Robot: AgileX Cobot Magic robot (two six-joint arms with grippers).
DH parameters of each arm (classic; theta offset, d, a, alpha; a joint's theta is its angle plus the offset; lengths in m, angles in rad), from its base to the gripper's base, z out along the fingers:
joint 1: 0 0.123 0 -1.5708
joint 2: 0.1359 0 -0.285 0
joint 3: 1.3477 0 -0.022 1.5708
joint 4: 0 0.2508 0 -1.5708
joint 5: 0 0 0.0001 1.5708
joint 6: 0 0.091 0 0
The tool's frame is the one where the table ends.
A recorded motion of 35 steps. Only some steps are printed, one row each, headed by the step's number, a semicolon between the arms.
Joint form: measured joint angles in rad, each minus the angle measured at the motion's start. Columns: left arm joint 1, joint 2, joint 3, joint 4, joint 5, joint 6; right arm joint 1, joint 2, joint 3, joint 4, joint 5, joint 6.
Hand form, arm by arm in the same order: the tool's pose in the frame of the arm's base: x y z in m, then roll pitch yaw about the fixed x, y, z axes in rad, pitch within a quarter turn. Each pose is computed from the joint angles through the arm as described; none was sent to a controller.
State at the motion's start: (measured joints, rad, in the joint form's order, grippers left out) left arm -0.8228 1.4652 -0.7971 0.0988 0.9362 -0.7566; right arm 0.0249 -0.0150 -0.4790 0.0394 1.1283 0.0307
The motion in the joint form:
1: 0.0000 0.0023 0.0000 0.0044 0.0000 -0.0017; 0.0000 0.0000 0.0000 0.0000 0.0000 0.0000
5: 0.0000 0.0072 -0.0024 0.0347 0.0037 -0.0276; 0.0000 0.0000 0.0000 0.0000 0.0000 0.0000
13: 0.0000 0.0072 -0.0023 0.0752 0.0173 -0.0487; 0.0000 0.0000 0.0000 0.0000 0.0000 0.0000
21: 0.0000 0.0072 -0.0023 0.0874 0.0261 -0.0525; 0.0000 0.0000 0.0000 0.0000 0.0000 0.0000
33: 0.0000 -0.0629 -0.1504 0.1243 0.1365 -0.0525; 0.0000 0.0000 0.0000 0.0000 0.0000 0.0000
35: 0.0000 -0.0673 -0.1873 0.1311 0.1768 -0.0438; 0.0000 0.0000 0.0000 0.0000 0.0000 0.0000
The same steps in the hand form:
1: 0.1657 -0.1675 0.1975 3.1126 0.0947 3.0166; -0.0078 0.0030 0.2661 3.0283 1.0205 3.0755
5: 0.1678 -0.1665 0.1971 3.0916 0.1074 3.0239; -0.0078 0.0030 0.2661 3.0283 1.0205 3.0755
13: 0.1694 -0.1637 0.1974 3.0584 0.1211 3.0204; -0.0078 0.0030 0.2661 3.0283 1.0205 3.0755
21: 0.1696 -0.1625 0.1976 3.0447 0.1219 3.0171; -0.0078 0.0030 0.2661 3.0283 1.0205 3.0755
33: 0.1797 -0.1676 0.2499 3.0837 0.2337 3.0270; -0.0078 0.0030 0.2661 3.0283 1.0205 3.0755
35: 0.1814 -0.1681 0.2601 3.0755 0.2409 3.0228; -0.0078 0.0030 0.2661 3.0283 1.0205 3.0755

